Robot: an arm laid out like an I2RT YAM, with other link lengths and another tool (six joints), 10 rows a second.
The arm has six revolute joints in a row. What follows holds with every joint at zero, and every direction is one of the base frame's. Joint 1 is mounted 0.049 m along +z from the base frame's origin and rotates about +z. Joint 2 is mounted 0.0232 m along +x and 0.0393 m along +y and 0.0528 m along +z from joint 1 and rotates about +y. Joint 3 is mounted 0.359 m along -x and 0.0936 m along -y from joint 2 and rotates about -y. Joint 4 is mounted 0.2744 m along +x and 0.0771 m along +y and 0.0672 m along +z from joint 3 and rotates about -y. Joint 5 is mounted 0.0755 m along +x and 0.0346 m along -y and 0.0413 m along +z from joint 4 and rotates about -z. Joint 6 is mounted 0.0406 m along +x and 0.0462 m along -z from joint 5 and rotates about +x. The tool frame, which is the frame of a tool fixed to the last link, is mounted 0.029 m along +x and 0.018 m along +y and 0.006 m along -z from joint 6; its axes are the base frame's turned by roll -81, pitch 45.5 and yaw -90 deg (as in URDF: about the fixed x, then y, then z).
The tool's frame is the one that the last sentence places.
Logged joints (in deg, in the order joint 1, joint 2, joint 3, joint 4, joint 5, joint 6), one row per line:
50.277 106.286 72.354 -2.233 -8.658 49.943
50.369 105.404 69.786 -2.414 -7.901 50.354
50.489 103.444 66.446 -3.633 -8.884 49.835
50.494 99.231 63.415 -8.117 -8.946 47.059
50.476 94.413 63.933 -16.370 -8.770 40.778
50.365 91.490 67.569 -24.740 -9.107 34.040
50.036 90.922 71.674 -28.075 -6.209 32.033
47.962 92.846 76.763 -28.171 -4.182 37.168
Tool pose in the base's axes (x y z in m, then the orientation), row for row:
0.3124 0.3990 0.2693 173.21 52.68 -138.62
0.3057 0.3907 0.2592 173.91 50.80 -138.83
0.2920 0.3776 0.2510 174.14 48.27 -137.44
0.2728 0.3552 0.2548 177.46 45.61 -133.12
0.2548 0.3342 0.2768 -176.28 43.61 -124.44
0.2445 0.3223 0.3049 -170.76 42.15 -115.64
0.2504 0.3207 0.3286 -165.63 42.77 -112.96
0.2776 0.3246 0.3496 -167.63 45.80 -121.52
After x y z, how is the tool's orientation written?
As angles about the fixed x, y, z axes (roll, pitch, yaw), in degrees.
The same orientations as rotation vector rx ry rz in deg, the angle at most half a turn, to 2 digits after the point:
-49.48 120.21 29.94
-49.43 122.14 28.55
-51.64 124.10 28.26
-55.65 125.14 25.69
-62.83 123.13 21.80
-70.10 119.50 18.95
-69.54 117.15 15.12
-59.93 119.57 14.93

